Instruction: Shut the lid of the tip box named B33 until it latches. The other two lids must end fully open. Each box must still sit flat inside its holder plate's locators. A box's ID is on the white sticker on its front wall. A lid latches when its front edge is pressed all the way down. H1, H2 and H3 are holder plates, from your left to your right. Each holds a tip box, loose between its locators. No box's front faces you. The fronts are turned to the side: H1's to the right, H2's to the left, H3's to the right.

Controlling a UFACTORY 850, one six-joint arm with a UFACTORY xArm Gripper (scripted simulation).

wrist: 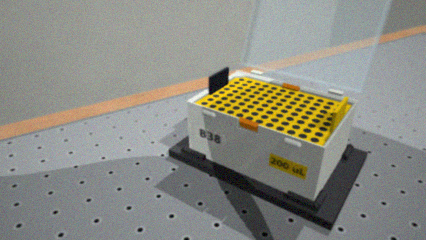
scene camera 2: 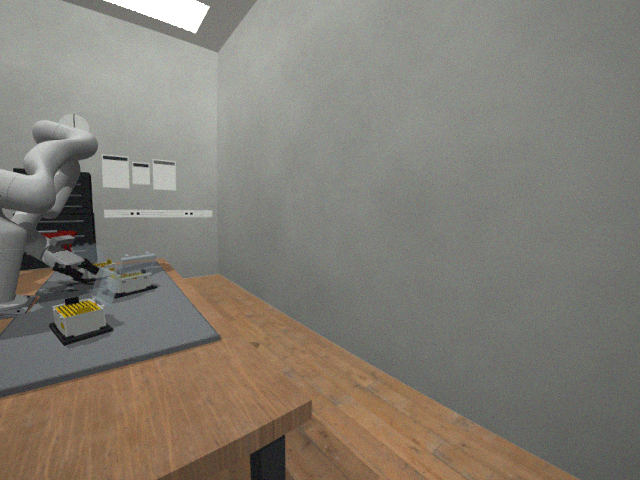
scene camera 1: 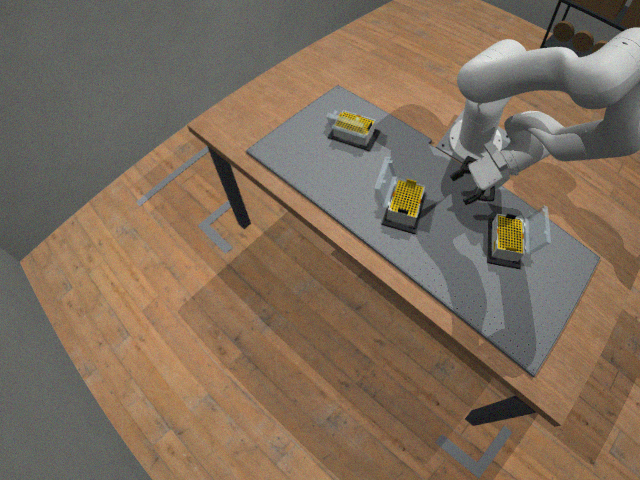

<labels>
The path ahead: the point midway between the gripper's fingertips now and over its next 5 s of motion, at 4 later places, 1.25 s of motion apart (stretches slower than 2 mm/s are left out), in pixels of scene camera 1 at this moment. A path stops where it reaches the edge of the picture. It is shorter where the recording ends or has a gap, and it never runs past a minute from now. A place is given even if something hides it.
My gripper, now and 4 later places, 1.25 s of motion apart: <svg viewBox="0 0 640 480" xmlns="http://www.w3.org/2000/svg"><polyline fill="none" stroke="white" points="457,190 459,182 469,158 469,157 471,158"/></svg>
</labels>
